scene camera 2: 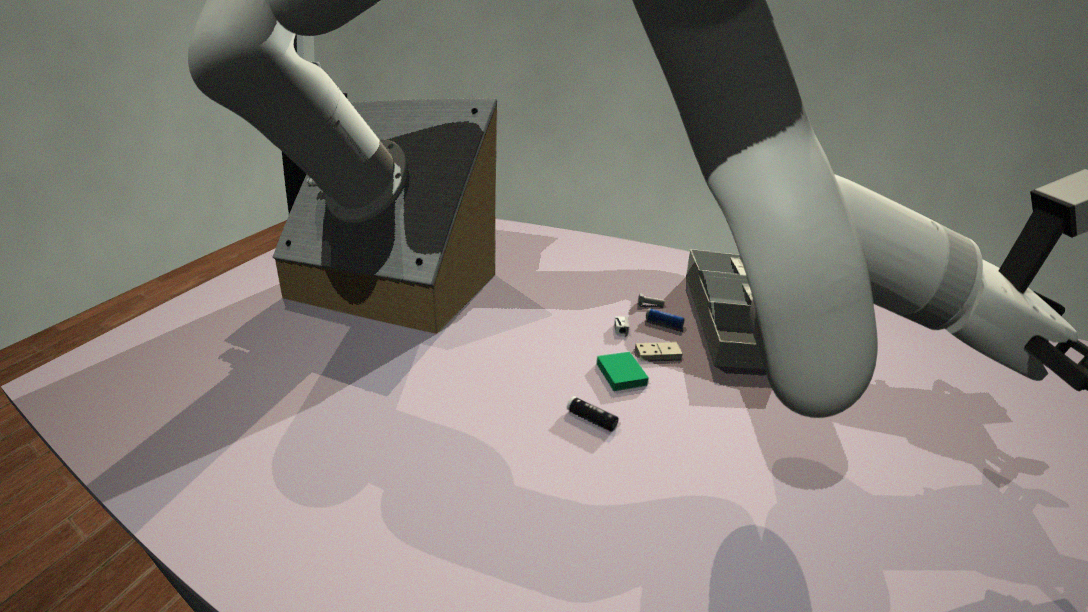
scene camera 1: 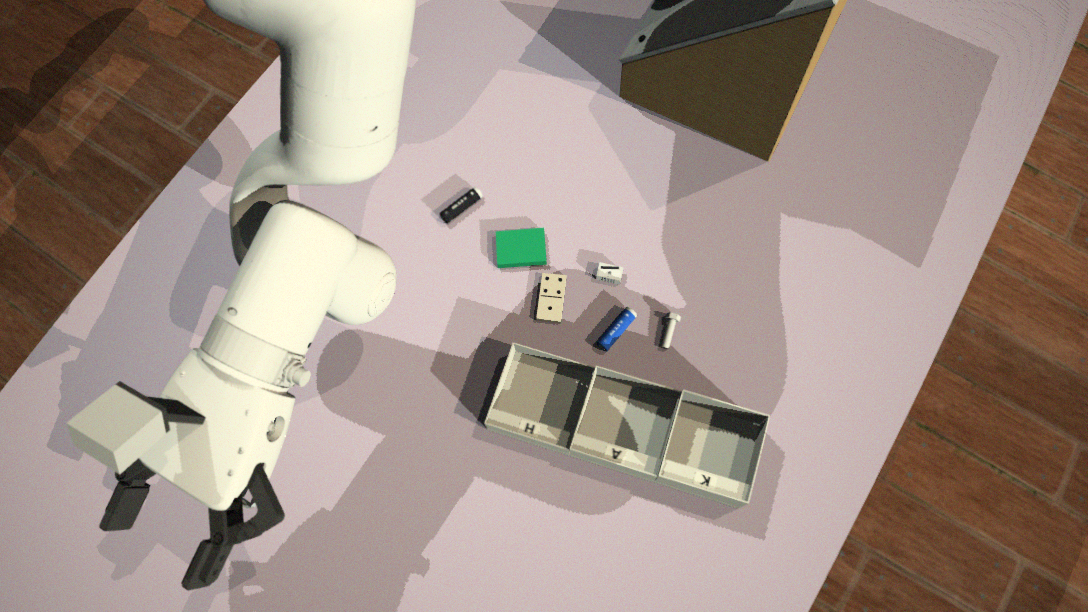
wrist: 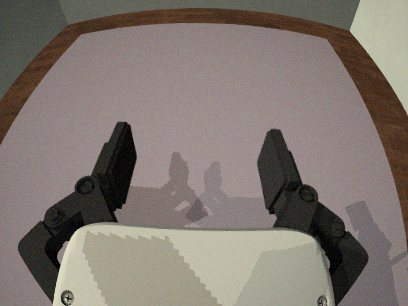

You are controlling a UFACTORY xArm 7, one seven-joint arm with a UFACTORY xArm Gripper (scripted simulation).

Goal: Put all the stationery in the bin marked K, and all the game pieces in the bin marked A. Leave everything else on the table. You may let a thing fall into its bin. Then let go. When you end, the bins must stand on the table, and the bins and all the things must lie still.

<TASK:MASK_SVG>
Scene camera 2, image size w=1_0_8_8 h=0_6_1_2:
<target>gripper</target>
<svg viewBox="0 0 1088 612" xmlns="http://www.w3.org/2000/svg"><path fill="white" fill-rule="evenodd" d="M1088 170L1081 170L1030 191L1033 212L1000 268L983 260L977 244L968 238L974 246L977 258L976 277L971 292L961 309L949 321L938 327L926 328L931 330L946 329L950 334L971 348L1035 381L1043 380L1048 375L1044 367L1045 365L1075 390L1088 391L1088 346L1078 340L1076 330L1061 317L1065 313L1065 307L1028 288L1062 233L1073 238L1088 232ZM1070 347L1084 355L1078 364L1065 355Z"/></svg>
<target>black battery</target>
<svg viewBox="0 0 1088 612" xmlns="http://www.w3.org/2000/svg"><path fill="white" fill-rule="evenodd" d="M568 401L567 410L607 430L612 431L616 428L619 421L617 416L575 396Z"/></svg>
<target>domino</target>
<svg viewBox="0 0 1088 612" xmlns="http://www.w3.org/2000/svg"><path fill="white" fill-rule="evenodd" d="M683 353L677 342L636 343L635 350L640 360L682 359Z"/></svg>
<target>green block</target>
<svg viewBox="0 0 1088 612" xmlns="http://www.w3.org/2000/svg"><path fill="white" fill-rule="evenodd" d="M597 356L596 364L613 391L648 385L649 377L630 352Z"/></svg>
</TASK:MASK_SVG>
